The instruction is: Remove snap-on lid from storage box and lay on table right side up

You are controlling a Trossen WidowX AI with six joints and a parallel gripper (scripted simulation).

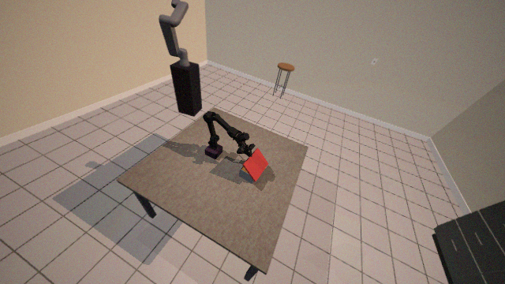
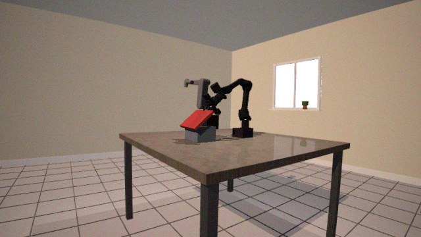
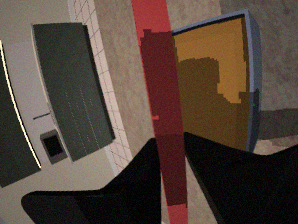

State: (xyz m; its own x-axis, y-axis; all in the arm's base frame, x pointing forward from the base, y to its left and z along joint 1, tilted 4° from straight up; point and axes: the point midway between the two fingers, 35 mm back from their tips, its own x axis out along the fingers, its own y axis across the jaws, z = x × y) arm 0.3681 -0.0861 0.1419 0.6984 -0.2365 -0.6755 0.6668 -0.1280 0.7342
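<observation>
Right now the red lid is 60 mm ahead of my gripper tip, 20 mm to the right of it and 50 mm below it. The rest, counted from my gripper tip: grey-blue storage box (30 mm ahead, 10 mm to the right, 150 mm below).
</observation>
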